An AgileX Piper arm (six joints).
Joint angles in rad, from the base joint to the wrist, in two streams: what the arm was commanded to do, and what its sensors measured. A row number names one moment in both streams.
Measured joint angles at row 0: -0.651 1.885 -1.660 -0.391 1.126 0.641
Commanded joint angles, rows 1 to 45: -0.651 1.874 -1.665 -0.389 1.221 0.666; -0.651 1.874 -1.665 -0.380 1.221 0.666; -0.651 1.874 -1.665 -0.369 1.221 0.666; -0.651 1.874 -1.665 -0.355 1.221 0.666; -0.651 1.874 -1.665 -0.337 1.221 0.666; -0.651 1.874 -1.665 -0.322 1.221 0.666; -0.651 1.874 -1.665 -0.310 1.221 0.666; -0.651 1.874 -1.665 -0.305 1.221 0.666; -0.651 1.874 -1.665 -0.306 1.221 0.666; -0.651 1.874 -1.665 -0.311 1.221 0.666; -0.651 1.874 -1.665 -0.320 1.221 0.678; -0.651 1.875 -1.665 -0.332 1.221 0.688; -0.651 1.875 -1.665 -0.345 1.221 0.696; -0.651 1.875 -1.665 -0.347 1.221 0.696; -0.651 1.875 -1.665 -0.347 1.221 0.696; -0.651 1.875 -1.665 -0.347 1.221 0.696; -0.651 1.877 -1.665 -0.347 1.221 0.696; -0.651 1.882 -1.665 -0.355 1.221 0.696; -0.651 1.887 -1.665 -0.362 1.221 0.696; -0.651 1.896 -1.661 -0.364 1.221 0.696; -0.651 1.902 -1.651 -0.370 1.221 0.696; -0.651 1.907 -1.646 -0.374 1.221 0.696; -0.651 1.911 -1.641 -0.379 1.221 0.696; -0.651 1.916 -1.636 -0.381 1.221 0.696; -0.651 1.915 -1.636 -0.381 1.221 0.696; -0.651 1.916 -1.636 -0.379 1.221 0.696; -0.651 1.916 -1.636 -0.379 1.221 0.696; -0.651 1.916 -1.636 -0.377 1.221 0.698; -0.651 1.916 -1.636 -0.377 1.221 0.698; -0.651 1.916 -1.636 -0.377 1.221 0.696; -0.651 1.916 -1.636 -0.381 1.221 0.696; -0.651 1.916 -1.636 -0.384 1.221 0.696; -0.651 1.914 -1.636 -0.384 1.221 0.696; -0.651 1.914 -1.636 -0.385 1.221 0.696; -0.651 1.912 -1.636 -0.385 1.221 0.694; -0.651 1.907 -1.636 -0.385 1.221 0.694; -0.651 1.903 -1.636 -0.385 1.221 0.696; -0.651 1.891 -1.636 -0.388 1.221 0.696; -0.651 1.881 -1.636 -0.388 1.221 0.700; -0.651 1.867 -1.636 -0.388 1.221 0.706; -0.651 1.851 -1.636 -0.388 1.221 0.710; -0.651 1.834 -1.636 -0.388 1.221 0.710; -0.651 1.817 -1.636 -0.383 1.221 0.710; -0.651 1.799 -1.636 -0.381 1.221 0.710; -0.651 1.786 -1.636 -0.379 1.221 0.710
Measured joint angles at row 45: -0.651 1.853 -1.638 -0.374 1.126 0.699
